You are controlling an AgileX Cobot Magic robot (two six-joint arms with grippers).
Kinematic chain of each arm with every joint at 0, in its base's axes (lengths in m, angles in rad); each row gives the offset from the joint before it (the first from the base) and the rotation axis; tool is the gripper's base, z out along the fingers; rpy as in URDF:
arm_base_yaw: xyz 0 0 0.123 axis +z
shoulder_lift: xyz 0 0 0 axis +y
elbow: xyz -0.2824 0 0.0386 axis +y
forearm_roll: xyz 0.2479 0 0.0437 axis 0.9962 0 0.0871
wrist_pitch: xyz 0 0 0 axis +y
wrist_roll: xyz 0.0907 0 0.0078 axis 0.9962 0 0.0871
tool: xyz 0 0 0 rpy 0 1.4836 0
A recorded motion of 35 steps. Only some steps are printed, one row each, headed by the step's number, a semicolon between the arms.
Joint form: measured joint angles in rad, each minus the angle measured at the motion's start. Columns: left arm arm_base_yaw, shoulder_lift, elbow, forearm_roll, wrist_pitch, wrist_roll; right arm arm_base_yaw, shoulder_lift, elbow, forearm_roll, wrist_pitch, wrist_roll.
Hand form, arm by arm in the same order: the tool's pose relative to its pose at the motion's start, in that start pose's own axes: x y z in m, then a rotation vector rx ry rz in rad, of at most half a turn. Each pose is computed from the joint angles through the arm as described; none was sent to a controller.
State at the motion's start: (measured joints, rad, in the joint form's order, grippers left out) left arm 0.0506 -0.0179 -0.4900 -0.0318 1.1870 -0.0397; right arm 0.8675 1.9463 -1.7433 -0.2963 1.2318 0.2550
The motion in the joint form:
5: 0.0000 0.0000 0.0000 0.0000 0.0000 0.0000; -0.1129 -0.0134 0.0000 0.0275 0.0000 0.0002
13: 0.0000 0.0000 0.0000 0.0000 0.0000 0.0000; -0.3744 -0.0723 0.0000 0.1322 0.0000 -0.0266
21: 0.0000 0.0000 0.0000 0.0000 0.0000 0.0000; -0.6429 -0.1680 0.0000 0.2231 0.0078 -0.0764
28: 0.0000 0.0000 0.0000 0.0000 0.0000 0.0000; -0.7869 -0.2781 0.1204 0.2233 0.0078 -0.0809
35: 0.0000 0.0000 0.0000 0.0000 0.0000 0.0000; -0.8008 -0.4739 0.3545 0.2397 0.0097 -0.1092
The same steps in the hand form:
5: 0.0000 0.0000 0.0000 0.0000 0.0000 0.0000; -0.0008 -0.0442 0.0058 0.0042 0.0179 0.1186
13: 0.0000 0.0000 0.0000 0.0000 0.0000 0.0000; 0.0160 -0.1430 0.0017 -0.0204 0.0211 0.3853
21: 0.0000 0.0000 0.0000 0.0000 0.0000 0.0000; 0.0586 -0.2351 -0.0269 -0.0111 -0.0321 0.6278
28: 0.0000 0.0000 0.0000 0.0000 0.0000 0.0000; 0.1094 -0.2668 -0.0405 0.0372 -0.0031 0.7567
35: 0.0000 0.0000 0.0000 0.0000 0.0000 0.0000; 0.1565 -0.2380 -0.0576 0.0166 0.0356 0.7450

